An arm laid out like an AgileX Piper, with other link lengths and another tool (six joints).
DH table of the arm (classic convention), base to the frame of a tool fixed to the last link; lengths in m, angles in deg. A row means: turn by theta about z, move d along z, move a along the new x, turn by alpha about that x. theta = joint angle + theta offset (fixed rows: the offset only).
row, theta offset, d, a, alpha
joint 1, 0, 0.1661, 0, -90
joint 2, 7.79, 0, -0.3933, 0
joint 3, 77.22, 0, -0.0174, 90
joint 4, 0, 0.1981, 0, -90
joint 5, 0, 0, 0, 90
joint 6, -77.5, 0.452, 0.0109, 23.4
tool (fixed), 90, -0.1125, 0, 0
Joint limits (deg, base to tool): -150..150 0..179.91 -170..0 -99.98..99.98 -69.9..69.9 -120..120
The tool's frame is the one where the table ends.
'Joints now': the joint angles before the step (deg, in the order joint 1, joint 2, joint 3, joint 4, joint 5, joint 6). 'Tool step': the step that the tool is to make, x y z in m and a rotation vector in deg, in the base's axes. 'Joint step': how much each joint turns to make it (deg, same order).
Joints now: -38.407, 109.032, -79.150, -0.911, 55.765, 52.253
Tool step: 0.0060, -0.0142, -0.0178, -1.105, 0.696, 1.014
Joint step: 0.004, 2.714, -0.101, -1.429, -2.762, -0.314
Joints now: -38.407, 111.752, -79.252, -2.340, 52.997, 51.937
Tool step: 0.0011, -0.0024, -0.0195, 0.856, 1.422, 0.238
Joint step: 0.001, 2.794, 0.008, -0.259, -1.159, -0.069
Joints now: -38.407, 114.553, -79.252, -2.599, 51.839, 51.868
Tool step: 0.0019, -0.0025, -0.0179, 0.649, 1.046, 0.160
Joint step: 0.007, 2.542, -0.003, -0.205, -1.317, 0.007
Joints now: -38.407, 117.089, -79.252, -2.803, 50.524, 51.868
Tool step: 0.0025, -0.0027, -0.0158, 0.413, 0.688, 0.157
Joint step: 0.007, 2.212, 0.002, -0.174, -1.420, 0.007
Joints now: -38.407, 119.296, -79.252, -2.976, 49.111, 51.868
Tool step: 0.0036, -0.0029, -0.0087, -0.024, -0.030, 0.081
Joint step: -0.006, 1.209, 0.007, -0.047, -1.256, -0.006
